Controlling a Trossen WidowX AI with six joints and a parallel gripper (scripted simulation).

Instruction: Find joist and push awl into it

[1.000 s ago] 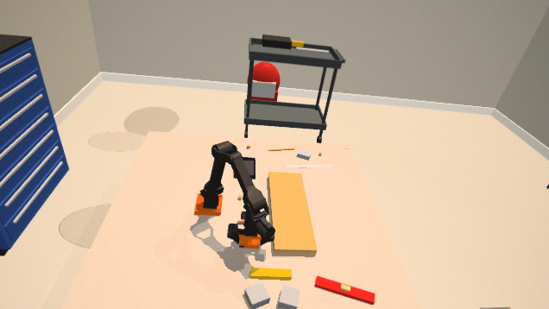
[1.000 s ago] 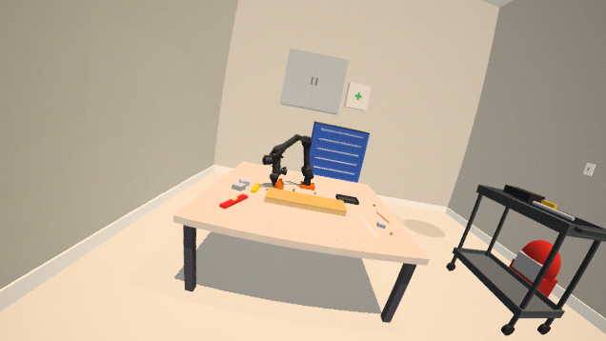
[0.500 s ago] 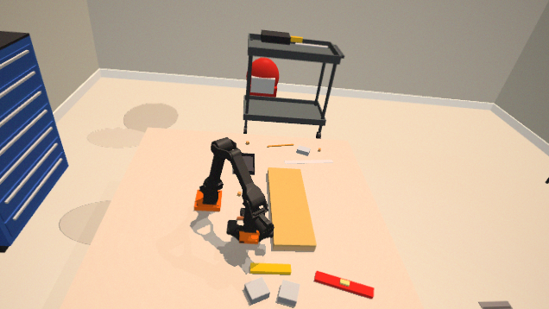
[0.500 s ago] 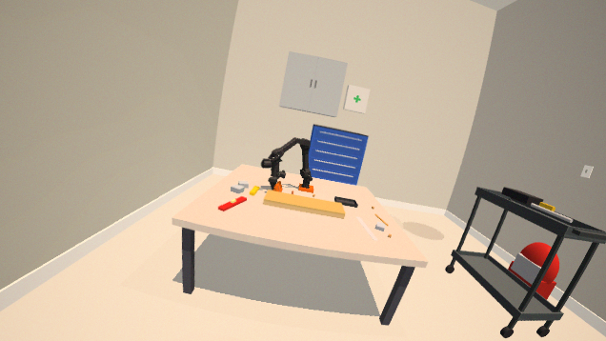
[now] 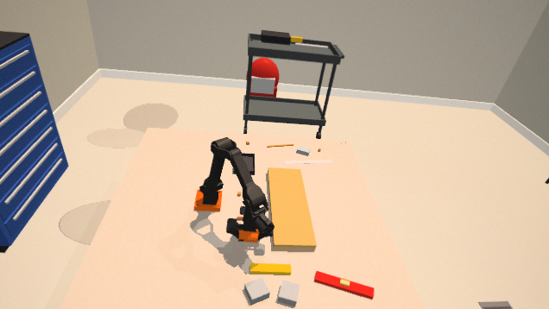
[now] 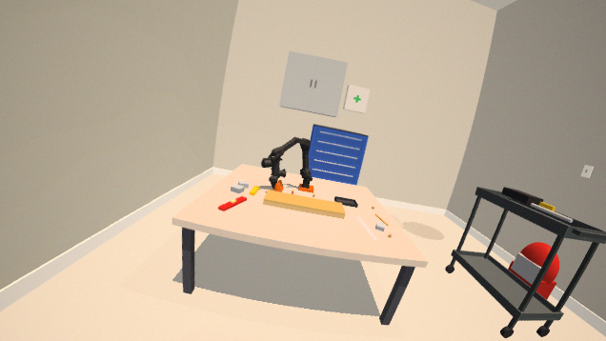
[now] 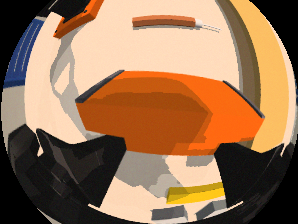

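My gripper tip is 2 cm short of the awl, 14 cm to the right of it and 2 cm above it. Also, from my gripper tip: red level (38 cm ahead, 18 cm to the right, 2 cm below); then yellow bar (9 cm ahead, 13 cm to the right, 2 cm below); then stud finder (2 cm behind, 1 cm to the left).
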